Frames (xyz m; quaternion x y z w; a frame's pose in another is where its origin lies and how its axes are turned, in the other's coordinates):
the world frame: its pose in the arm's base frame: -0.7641 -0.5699 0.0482 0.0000 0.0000 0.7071 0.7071
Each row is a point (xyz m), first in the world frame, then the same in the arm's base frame.
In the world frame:
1: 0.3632 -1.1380 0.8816
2: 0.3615 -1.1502 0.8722
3: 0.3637 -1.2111 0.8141
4: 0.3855 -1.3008 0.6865
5: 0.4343 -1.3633 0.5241
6: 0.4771 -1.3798 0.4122
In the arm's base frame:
1: 0.3739 -0.2067 0.9298
2: 0.3861 -0.2084 0.9204
3: 0.4470 -0.2062 0.8623
4: 0.5367 -0.1844 0.7347
5: 0.5992 -0.1356 0.5723
6: 0.6157 -0.0928 0.4604

